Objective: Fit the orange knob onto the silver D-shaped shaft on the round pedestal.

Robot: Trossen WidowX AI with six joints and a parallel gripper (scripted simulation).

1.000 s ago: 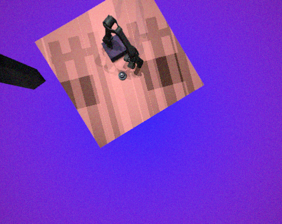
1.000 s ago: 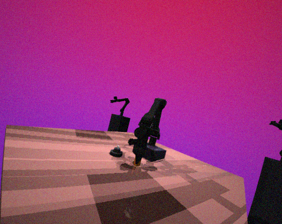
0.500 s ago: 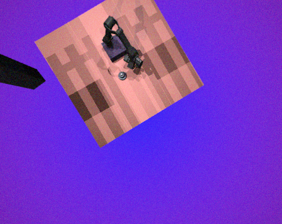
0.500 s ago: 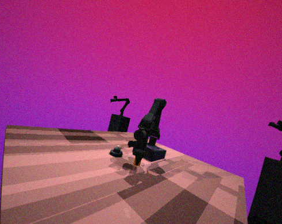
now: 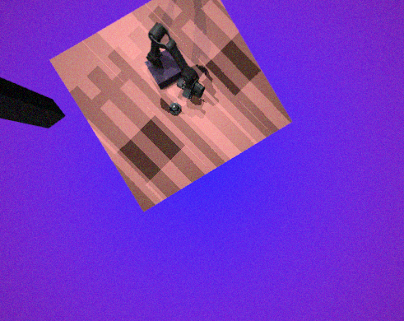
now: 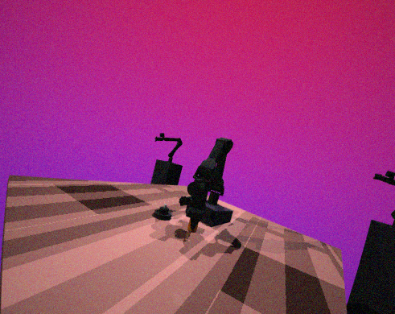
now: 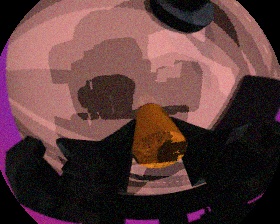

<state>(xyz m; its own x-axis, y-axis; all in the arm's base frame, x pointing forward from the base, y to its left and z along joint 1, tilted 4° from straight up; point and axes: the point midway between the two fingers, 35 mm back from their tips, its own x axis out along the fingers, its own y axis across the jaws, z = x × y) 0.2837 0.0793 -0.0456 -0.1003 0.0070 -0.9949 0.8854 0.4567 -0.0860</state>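
My gripper tip is 2 cm short of the round dark pedestal, 16 cm to the left of it and 2 cm below it. The rest, counted from my gripper tip: orange knob 3 cm above.
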